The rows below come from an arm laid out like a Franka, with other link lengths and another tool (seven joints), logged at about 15 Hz.
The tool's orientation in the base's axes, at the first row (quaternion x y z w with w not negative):
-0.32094, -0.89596, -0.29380, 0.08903
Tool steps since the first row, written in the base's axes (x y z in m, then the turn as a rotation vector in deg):
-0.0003, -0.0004, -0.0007, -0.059, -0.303, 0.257
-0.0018, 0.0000, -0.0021, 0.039, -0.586, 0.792
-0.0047, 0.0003, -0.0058, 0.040, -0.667, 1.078
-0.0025, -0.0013, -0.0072, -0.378, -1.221, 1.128
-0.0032, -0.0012, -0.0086, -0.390, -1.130, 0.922
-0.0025, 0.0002, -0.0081, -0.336, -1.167, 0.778
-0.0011, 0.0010, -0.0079, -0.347, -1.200, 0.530
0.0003, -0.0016, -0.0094, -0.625, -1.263, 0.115
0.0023, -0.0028, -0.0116, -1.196, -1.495, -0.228
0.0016, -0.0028, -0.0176, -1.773, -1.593, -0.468
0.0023, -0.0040, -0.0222, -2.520, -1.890, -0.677
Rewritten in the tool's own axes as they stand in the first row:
-0.0002, -0.0008, 0.0003, -0.023, -0.105, -0.387
0.0007, -0.0021, 0.0017, -0.061, 0.032, -0.984
0.0018, -0.0055, 0.0047, -0.005, 0.117, -1.263
-0.0012, -0.0058, 0.0050, 0.048, -0.466, -1.639
-0.0011, -0.0068, 0.0062, 0.034, -0.514, -1.419
-0.0008, -0.0052, 0.0066, -0.078, -0.571, -1.322
-0.0014, -0.0038, 0.0070, -0.173, -0.715, -1.141
-0.0043, -0.0052, 0.0067, -0.134, -1.123, -0.849
-0.0073, -0.0057, 0.0078, 0.070, -1.786, -0.722
-0.0088, -0.0090, 0.0127, 0.384, -2.322, -0.601
-0.0116, -0.0115, 0.0157, 0.737, -3.073, -0.627

